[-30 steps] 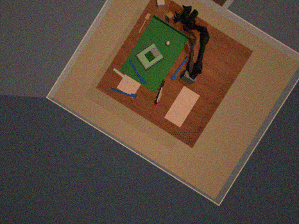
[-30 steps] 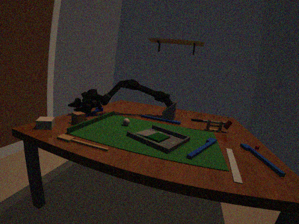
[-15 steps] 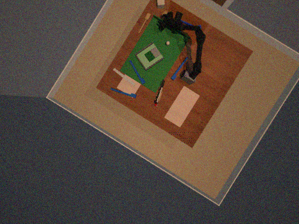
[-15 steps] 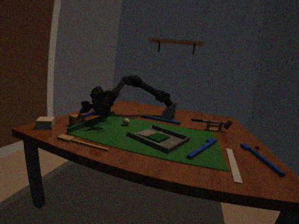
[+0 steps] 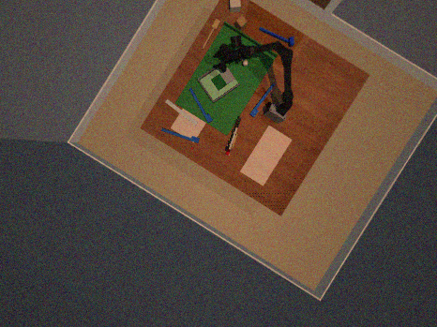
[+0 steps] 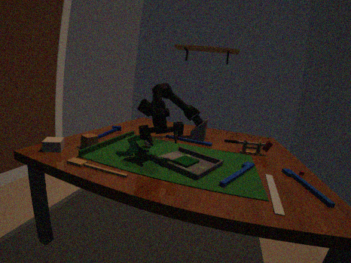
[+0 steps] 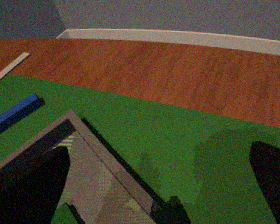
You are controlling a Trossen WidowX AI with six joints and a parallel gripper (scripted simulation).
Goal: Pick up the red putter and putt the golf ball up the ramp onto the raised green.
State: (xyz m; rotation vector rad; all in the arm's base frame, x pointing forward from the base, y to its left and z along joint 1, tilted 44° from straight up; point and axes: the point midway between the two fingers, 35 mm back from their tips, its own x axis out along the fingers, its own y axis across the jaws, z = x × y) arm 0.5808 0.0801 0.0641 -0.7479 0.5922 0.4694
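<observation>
The red putter lies 470 mm behind my gripper tip, 320 mm to the left of it and 40 mm below it. The rest, counted from my gripper tip: white golf ball: 180 mm to the right, 170 mm behind, 70 mm below; wooden rack: 480 mm behind, 340 mm to the left, 60 mm below.
</observation>
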